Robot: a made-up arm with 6 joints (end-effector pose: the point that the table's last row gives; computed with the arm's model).
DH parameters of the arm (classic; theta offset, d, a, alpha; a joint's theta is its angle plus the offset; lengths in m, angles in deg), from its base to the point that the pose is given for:
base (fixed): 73.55 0 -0.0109 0
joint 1: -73.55 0.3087 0.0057 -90
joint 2: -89.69 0 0.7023 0
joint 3: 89.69 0.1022 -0.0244 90
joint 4: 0 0.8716 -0.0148 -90
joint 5: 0 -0.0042 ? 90
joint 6: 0 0.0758 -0.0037 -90
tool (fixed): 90 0.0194 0 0
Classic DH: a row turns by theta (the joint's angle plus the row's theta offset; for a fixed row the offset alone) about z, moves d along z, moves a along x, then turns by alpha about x.
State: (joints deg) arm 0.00 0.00 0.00 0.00 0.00 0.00
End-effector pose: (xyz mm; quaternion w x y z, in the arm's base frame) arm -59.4 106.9 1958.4 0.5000 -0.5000 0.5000 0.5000
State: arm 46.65 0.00 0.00 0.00 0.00 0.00
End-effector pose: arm -127.1 29.2 1958.4 0.2612 -0.6571 0.2612 0.6571
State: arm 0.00 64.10 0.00 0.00 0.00 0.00
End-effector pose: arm 1459.5 106.9 1085.1 0.1585 -0.1585 0.6891 0.6891
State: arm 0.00 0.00 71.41 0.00 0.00 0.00
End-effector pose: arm 883.4 106.9 1375.4 0.1142 -0.1142 0.6978 0.6978
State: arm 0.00 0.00 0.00 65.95 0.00 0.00
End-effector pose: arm -48.7 60.1 1958.4 0.1473 -0.6916 0.1473 0.6916
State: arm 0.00 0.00 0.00 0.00 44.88 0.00
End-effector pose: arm 1.9 106.9 1955.1 0.2713 -0.2713 0.6530 0.6530
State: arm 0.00 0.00 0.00 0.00 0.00 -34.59
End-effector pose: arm -47.7 105.6 1958.4 0.6260 -0.3287 0.6260 0.3287
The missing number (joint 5, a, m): -0.0229
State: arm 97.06 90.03 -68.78 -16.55 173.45 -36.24
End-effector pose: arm -236.3 953.6 1052.8 0.6804 0.0714 -0.6826 0.2570
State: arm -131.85 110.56 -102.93 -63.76 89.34 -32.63
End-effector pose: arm -493.3 -638.5 936.7 0.4255 0.8942 -0.1337 -0.0372
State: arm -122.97 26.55 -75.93 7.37 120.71 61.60
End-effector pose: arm 258.5 184.8 1536.1 0.8261 0.1668 0.2829 0.4579
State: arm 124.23 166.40 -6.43 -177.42 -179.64 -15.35
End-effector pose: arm -337.6 327.5 -1112.1 0.6340 0.0138 0.7438 0.2111
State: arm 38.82 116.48 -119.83 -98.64 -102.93 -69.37
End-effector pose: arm 329.5 497.9 839.1 0.8406 -0.1825 -0.0171 -0.5096
